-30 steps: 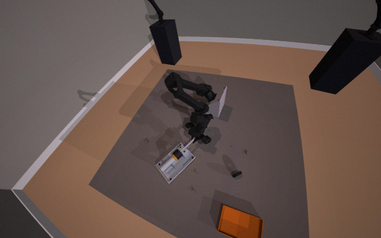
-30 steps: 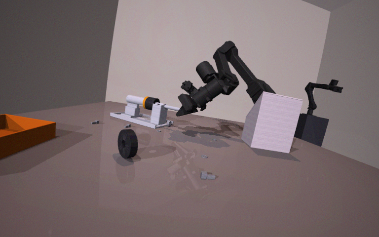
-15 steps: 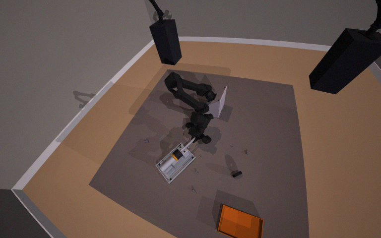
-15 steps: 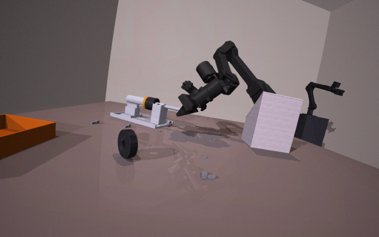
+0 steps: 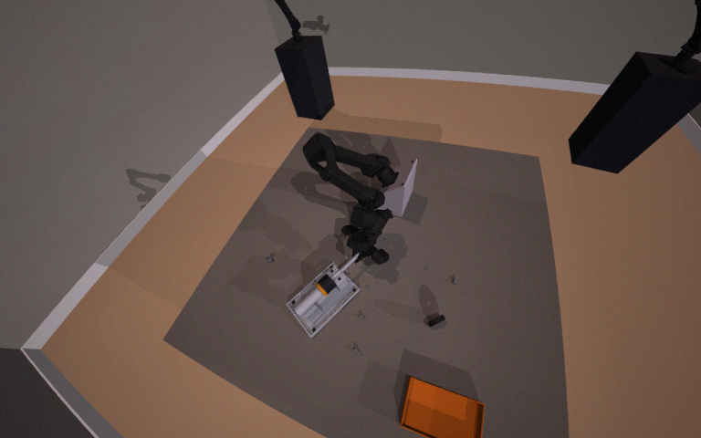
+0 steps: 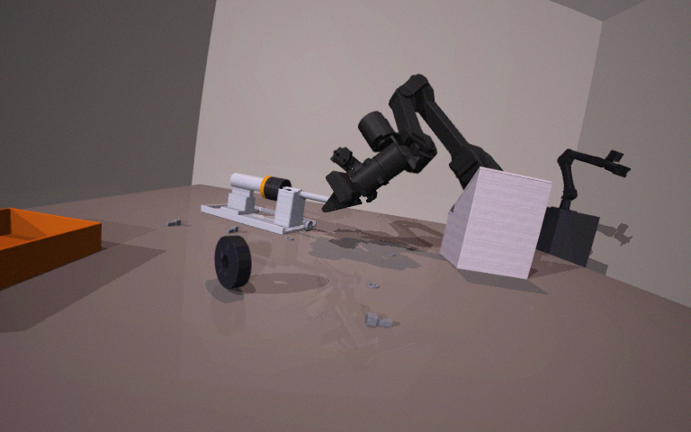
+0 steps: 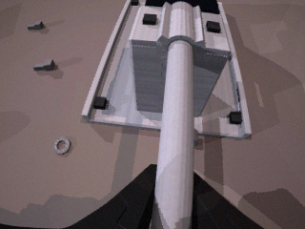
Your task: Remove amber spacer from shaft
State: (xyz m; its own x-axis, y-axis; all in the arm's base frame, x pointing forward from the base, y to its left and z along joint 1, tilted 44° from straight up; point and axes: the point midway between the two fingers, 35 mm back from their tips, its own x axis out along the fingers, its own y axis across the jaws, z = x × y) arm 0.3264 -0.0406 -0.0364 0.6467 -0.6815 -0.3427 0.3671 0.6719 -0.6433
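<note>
The thin grey shaft lies 6 cm ahead of my gripper tip, 2 cm to the right of it and 2 cm above it. Also, from my gripper tip: orange tray: 40 cm to the left, 30 cm ahead, 5 cm below; amber spacer: 14 cm ahead, 6 cm to the right, 2 cm above.
</note>
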